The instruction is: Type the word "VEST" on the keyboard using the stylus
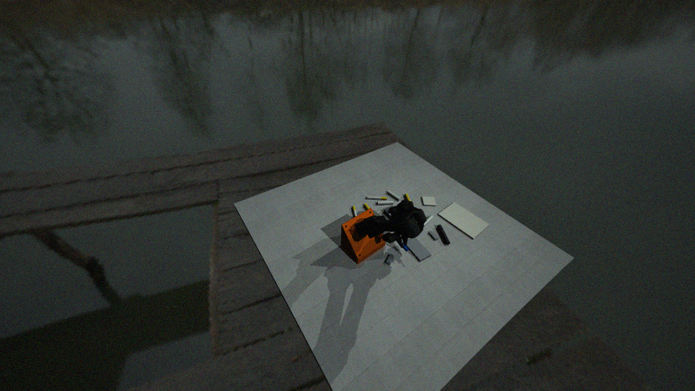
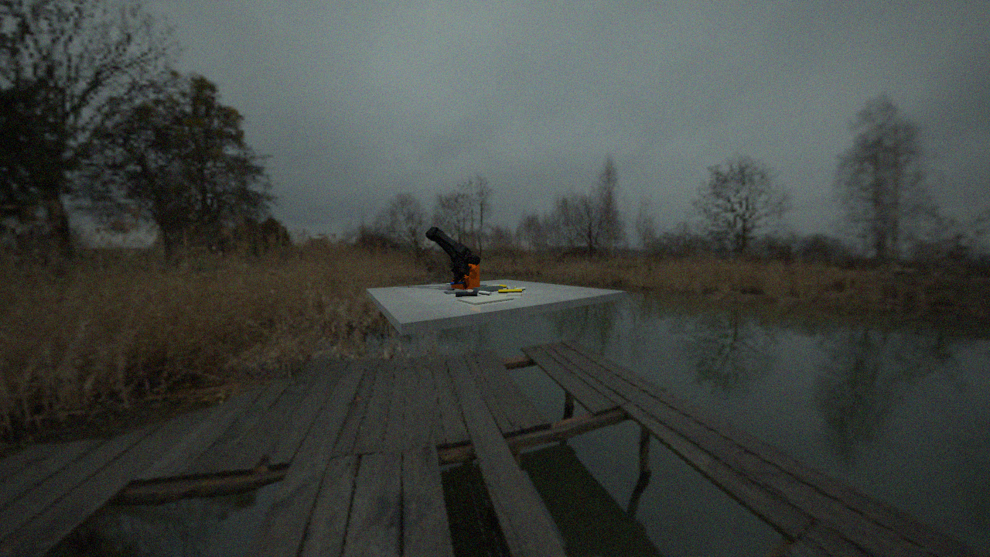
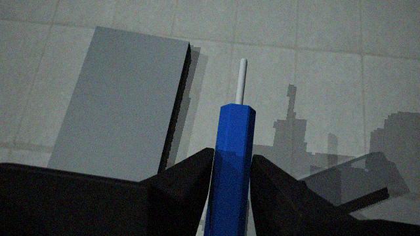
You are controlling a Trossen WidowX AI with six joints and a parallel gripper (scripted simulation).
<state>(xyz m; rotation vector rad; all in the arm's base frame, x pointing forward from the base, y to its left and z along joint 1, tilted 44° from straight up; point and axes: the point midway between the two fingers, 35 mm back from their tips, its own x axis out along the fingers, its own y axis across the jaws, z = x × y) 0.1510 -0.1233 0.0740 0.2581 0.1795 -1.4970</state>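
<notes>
My gripper tip is 8 cm short of the grey plate, 2 cm to the left of it and 5 cm above it. Round my gripper tip: blue stylus (1 cm to the right); then yellow stick (3 cm ahead, 30 cm to the left, 4 cm below); then black bar (26 cm ahead, 3 cm to the right, 4 cm below).
</notes>
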